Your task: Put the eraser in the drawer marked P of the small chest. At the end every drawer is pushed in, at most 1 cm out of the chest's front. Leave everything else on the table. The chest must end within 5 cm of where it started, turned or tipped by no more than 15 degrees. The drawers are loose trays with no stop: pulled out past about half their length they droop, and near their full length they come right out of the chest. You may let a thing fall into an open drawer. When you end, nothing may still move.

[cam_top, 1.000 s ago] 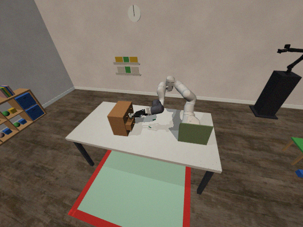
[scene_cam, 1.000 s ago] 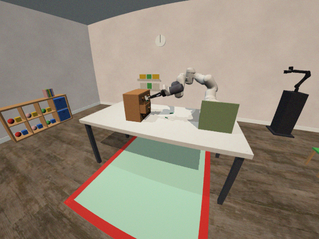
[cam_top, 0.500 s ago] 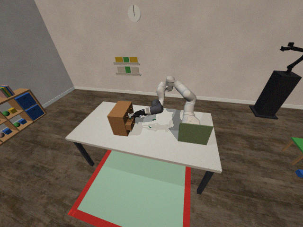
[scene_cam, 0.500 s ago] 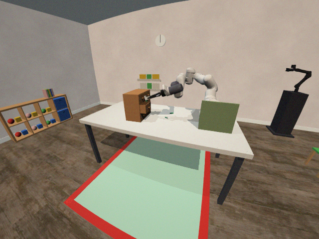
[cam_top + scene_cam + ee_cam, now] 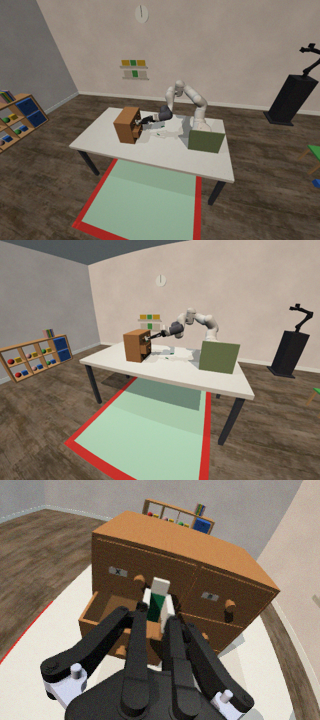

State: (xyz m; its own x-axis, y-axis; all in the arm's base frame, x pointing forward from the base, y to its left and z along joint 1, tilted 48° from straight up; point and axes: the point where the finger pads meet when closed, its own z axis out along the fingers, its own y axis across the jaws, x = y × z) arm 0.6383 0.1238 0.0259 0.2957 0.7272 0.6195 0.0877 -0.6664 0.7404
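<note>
Right now the green eraser is 30 mm ahead of my hand. The rest, counted from my hand: small green stick 180 mm behind, 100 mm to the right, 250 mm below.
</note>
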